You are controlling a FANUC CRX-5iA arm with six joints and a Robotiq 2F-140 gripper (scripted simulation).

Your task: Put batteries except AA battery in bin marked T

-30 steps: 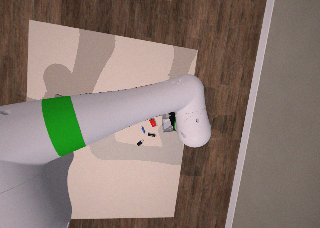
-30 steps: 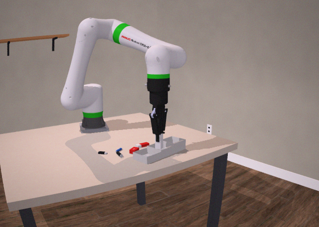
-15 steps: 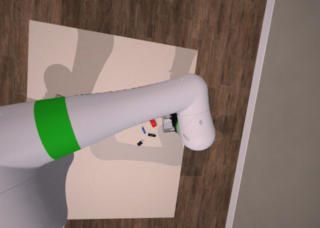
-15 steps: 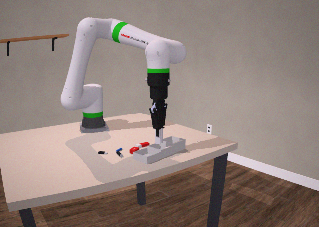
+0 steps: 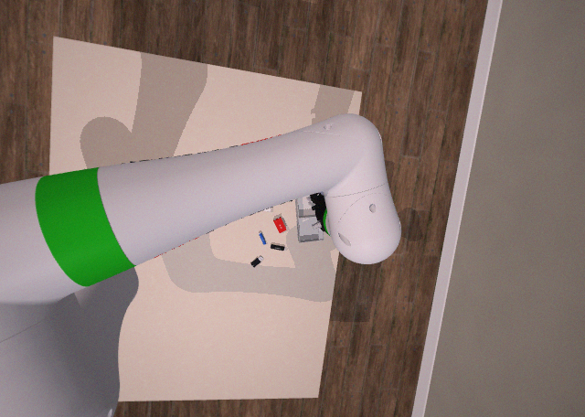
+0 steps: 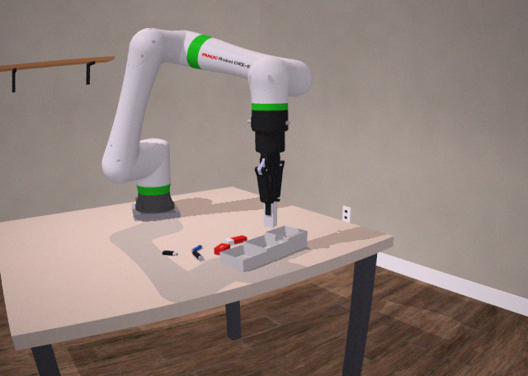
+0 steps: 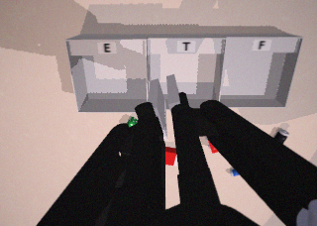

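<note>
Right now my hand is 180 mm to the left of the blue cylindrical battery, 100 mm past it and 100 mm above it. Round my hand: grey bin: 90 mm below, 20 mm to the right, 10 mm ahead; red block battery: 110 mm to the right, 100 mm below, 70 mm behind; green die: 100 mm below, 90 mm behind, 10 mm to the left.
</note>
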